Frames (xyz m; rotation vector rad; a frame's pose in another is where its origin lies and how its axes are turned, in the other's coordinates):
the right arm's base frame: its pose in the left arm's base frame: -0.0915 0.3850 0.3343 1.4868 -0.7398 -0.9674
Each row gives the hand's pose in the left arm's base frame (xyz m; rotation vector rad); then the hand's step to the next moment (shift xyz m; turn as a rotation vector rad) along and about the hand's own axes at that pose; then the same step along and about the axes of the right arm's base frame.
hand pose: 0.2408 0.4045 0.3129 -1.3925 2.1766 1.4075
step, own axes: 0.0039 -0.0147 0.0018 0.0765 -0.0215 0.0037
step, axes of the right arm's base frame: 0.0082 -0.0110 -0.0067 0.0375 -0.0550 0.0435
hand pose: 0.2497 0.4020 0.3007 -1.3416 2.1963 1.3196
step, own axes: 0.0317 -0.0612 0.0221 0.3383 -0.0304 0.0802
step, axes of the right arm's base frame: 0.0327 -0.0618 -0.0185 0.0812 -0.2559 0.2229
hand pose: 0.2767 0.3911 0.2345 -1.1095 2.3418 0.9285
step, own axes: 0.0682 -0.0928 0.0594 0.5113 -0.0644 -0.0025
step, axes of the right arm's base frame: 0.0684 -0.1093 -0.0129 0.1968 -0.2935 0.3751
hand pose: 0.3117 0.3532 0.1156 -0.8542 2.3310 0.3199
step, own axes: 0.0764 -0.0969 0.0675 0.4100 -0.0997 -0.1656
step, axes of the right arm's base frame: 0.1122 -0.0847 -0.0048 0.2074 -0.0992 0.3906
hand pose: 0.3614 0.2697 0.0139 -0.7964 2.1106 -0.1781
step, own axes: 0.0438 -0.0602 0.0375 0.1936 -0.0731 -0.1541
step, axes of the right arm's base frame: 0.0817 -0.0165 -0.0021 0.0955 0.0116 0.2394
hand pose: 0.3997 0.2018 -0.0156 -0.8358 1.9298 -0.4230
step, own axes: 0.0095 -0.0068 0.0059 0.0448 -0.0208 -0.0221
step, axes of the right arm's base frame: 0.0127 -0.0028 0.0010 0.0307 -0.0002 0.0446
